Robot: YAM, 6 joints.
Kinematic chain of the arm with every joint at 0, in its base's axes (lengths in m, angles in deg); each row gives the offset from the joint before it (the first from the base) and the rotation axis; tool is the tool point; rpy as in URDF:
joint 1: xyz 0 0 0.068 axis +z
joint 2: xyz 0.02 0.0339 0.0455 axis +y
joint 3: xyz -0.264 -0.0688 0 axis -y
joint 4: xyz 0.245 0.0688 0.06 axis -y
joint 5: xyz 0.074 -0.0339 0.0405 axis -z
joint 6: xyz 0.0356 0 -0.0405 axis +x
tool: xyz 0 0 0 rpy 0 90 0
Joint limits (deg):
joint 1: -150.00..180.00
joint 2: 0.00..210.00
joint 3: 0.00..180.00
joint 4: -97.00..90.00
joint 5: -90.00..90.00
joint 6: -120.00..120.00
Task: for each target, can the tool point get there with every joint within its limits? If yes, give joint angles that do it. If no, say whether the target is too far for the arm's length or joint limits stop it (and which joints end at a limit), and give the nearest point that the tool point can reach.
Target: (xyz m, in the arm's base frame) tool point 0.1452 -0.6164 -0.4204
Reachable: no: too far | nearest point 0.1144 -0.4855 -0.2799 | short by 0.194 m
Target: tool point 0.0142 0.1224 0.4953
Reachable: yes | joints 84.58 61.23 104.08 -76.22 4.15 -35.63
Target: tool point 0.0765 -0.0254 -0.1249
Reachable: yes | joints -33.81 169.62 36.42 -6.47 -37.09 -5.69
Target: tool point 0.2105 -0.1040 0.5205
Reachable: yes | joints -34.71 71.38 86.37 10.21 -74.86 -94.88
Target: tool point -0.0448 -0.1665 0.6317
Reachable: yes | joints 83.56 43.33 109.44 49.67 -46.50 74.40
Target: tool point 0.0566 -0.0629 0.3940
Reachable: yes | joints -48.29 31.50 27.07 72.54 -0.68 -51.63
